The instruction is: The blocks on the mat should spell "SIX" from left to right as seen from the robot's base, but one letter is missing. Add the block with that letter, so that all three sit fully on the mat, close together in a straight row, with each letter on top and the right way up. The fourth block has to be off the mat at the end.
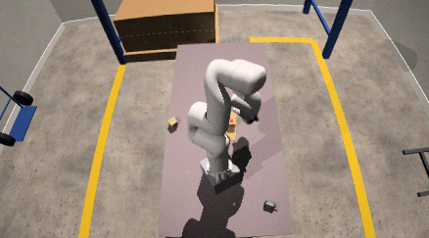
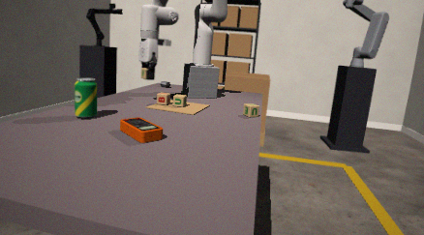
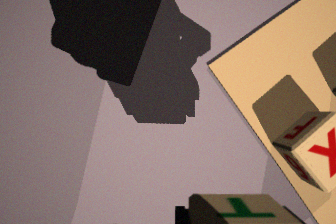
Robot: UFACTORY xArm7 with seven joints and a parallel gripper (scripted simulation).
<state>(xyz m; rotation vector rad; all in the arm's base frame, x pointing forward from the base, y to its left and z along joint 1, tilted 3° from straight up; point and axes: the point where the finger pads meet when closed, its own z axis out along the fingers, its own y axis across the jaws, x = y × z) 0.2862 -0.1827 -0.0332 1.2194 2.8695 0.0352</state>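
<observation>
Now: hand 160 mm to the right of the tan mat, 120 mm above it and 40 mm short of it. From my hand the other things lie so: orange device (440 mm ahead, 150 mm to the left, 100 mm below); then small object (490 mm behind, 100 mm below, 70 mm to the right).
</observation>
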